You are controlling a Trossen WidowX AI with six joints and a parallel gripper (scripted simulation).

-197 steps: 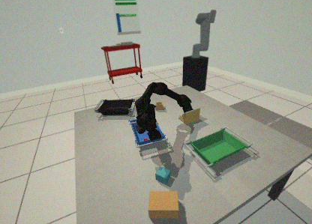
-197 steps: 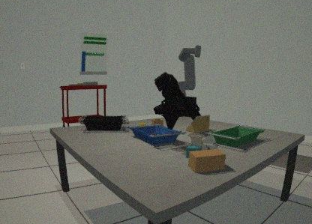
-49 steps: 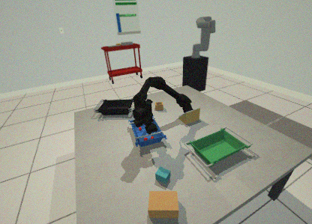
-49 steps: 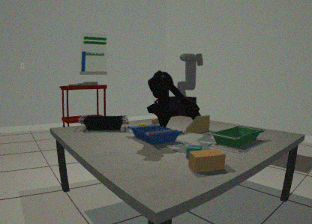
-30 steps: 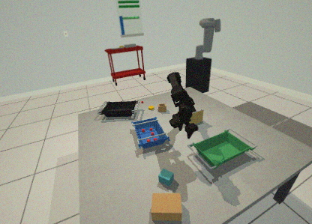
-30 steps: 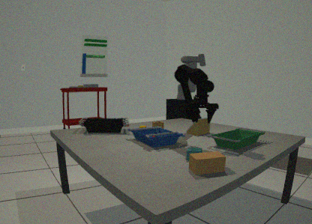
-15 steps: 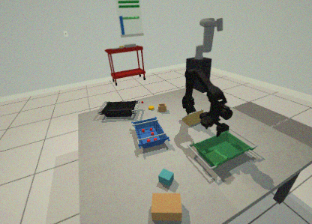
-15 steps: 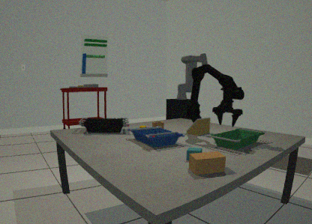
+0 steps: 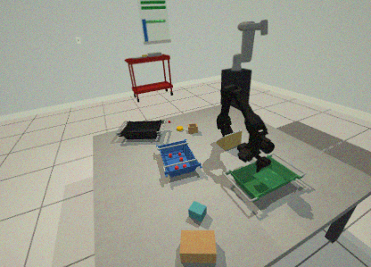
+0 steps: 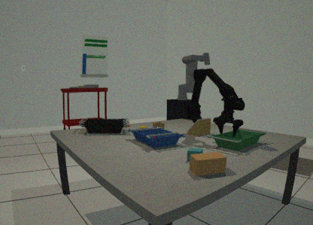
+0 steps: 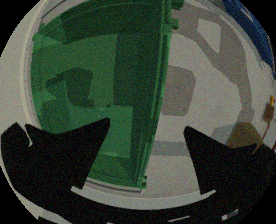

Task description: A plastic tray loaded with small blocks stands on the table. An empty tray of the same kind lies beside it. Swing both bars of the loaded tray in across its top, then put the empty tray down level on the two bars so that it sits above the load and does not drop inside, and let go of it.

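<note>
The green tray is 90 mm to the left of my gripper tip and 10 mm above it. The rest, counted from my gripper tip: yellow piece (120 mm ahead, 660 mm to the right, 30 mm below); then teal cube (380 mm ahead, 80 mm to the left, 20 mm below); then brown block (50 mm ahead, 570 mm to the right, 20 mm below).
</note>
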